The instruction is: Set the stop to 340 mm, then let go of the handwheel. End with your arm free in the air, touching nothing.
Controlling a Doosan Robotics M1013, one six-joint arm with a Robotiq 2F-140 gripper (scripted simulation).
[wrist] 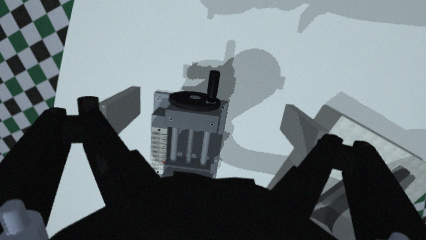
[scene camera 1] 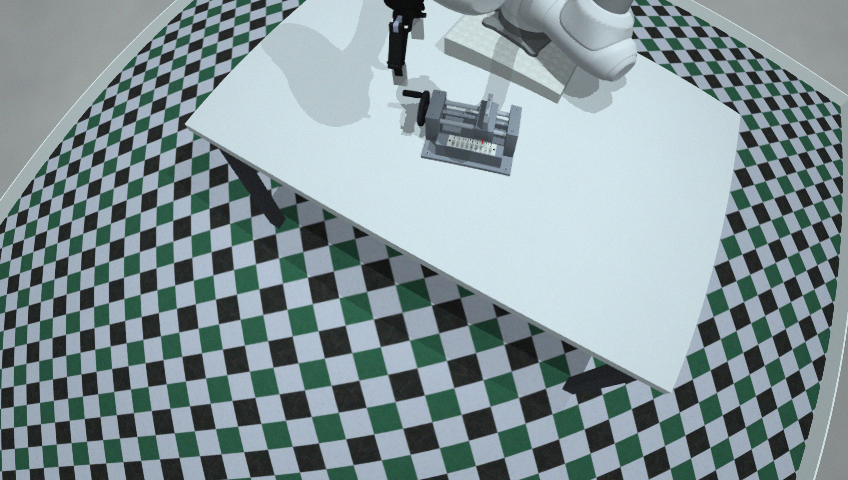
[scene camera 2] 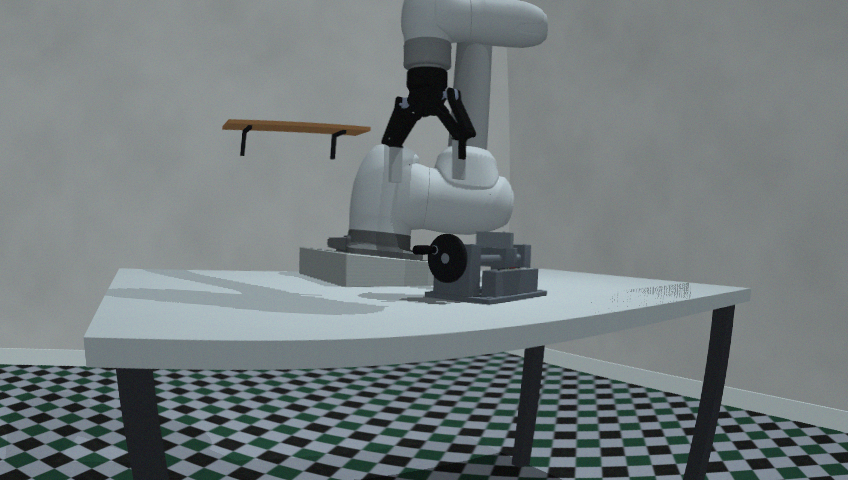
Scene:
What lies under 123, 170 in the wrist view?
My gripper.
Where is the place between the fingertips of my gripper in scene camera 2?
At 425, 180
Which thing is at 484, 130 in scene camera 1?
A grey stop block.

